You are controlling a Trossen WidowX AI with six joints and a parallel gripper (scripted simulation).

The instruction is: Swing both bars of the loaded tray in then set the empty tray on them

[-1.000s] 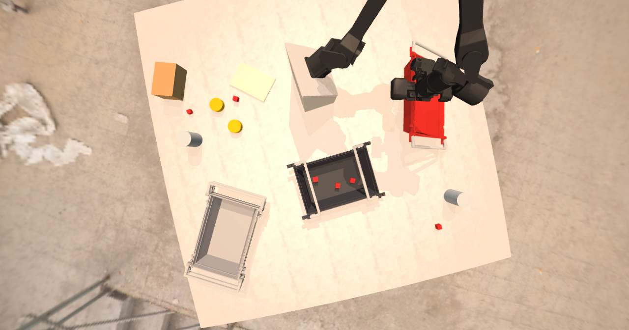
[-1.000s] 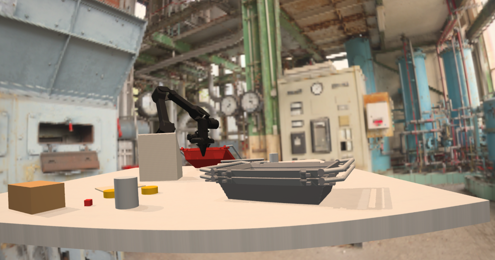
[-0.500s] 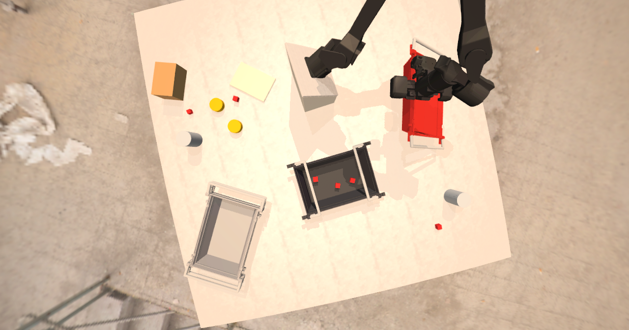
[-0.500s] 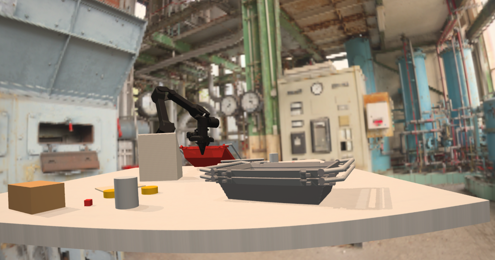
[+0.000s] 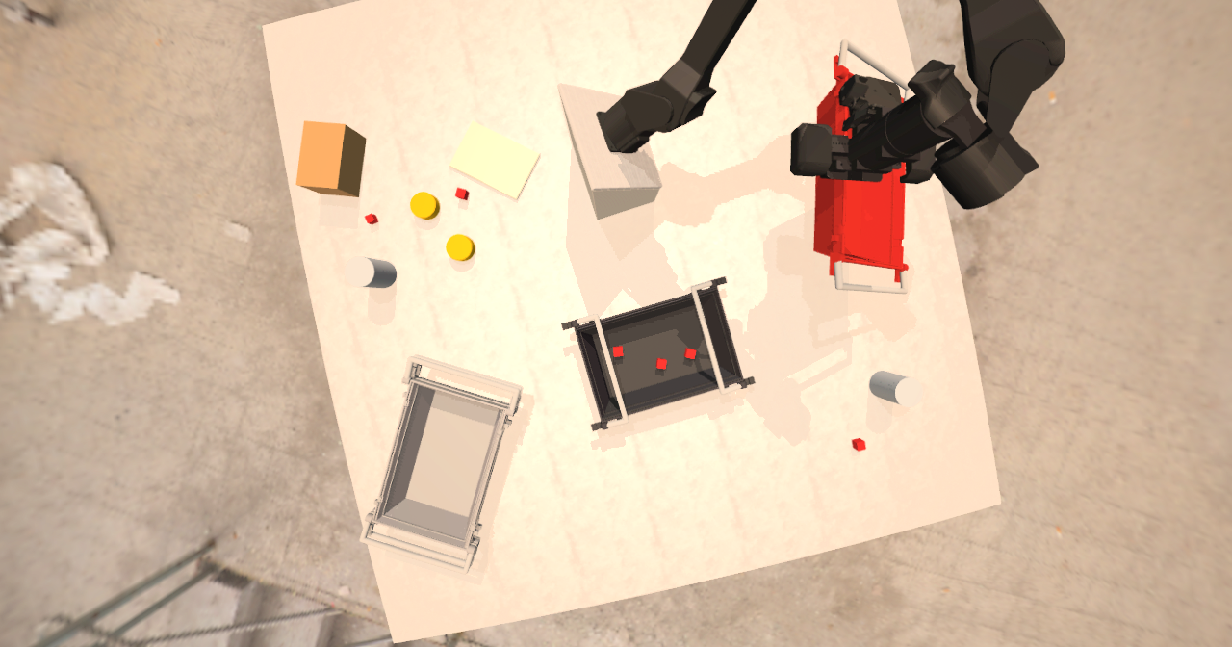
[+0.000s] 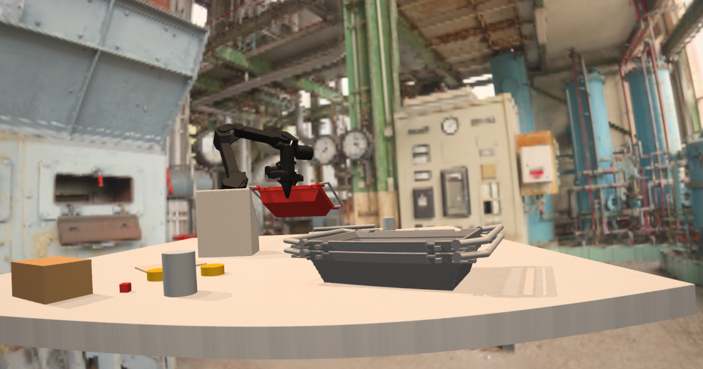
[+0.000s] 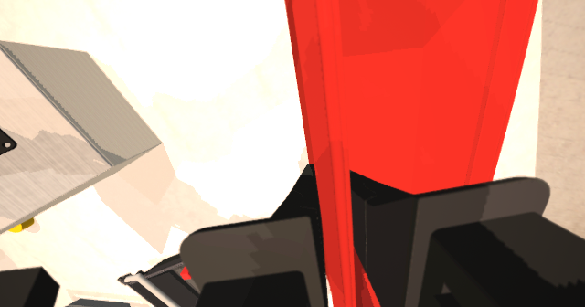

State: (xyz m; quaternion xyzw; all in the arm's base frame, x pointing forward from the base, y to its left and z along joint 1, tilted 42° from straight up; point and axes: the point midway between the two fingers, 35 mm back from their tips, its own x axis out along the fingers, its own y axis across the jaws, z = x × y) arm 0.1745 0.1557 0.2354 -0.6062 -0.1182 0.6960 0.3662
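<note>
Now: gripper tip 3 cm short of the red tray, 8 cm to the right of it and 1 cm above it. The rest, counted from my gripper tip: pale flat plate: 27 cm behind, 49 cm to the right, 17 cm below; then orange box: 36 cm behind, 78 cm to the right, 14 cm below.
</note>
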